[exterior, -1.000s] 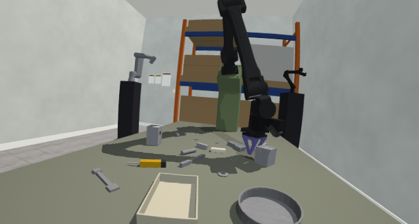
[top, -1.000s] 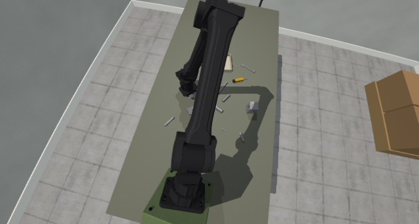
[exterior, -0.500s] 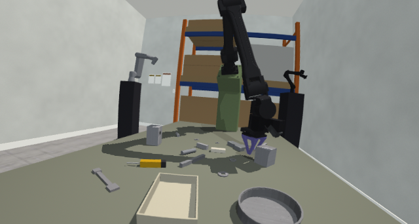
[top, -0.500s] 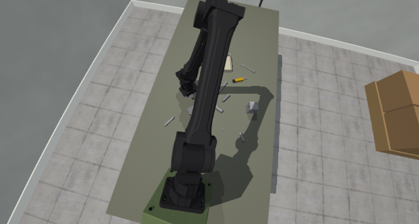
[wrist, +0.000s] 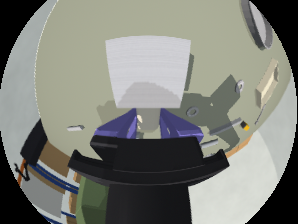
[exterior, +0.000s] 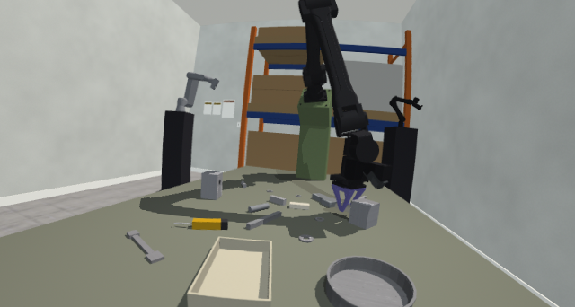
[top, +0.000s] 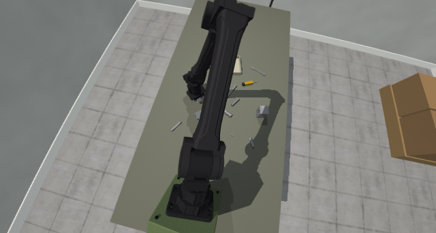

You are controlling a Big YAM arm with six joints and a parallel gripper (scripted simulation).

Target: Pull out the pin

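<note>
Now: hand 1 cm to the right of the cream pin and 1 cm short of it. The rest, counted from my hand: cream tray (28 cm ahead, 24 cm to the right, 2 cm below); then cream piece (13 cm to the right, 5 cm behind, 2 cm below); then round grey dish (31 cm ahead, 6 cm to the right, 1 cm below).
</note>
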